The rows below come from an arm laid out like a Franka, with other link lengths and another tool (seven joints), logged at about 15 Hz.
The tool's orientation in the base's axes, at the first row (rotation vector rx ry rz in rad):
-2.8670 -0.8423 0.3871
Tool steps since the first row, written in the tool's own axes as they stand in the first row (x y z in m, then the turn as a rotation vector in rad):
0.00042 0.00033 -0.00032 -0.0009 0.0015 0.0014
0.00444 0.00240 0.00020 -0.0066 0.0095 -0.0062
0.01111 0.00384 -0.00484 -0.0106 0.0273 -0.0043
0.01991 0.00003 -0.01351 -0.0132 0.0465 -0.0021
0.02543 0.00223 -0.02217 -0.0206 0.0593 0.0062
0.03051 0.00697 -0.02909 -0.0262 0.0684 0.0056
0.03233 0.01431 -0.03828 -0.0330 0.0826 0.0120
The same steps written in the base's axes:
0.00060 -0.00006 0.00016 -0.0004 -0.0017 -0.0014
0.00478 0.00043 -0.00158 0.0013 -0.0119 0.0055
0.01234 0.00261 0.00159 0.0066 -0.0288 0.0010
0.01995 0.01017 0.00881 0.0137 -0.0462 -0.0042
0.02797 0.01091 0.01555 0.0120 -0.0605 -0.0131
0.03646 0.00937 0.02021 0.0123 -0.0712 -0.0132
0.04427 0.00377 0.02722 0.0123 -0.0865 -0.0206

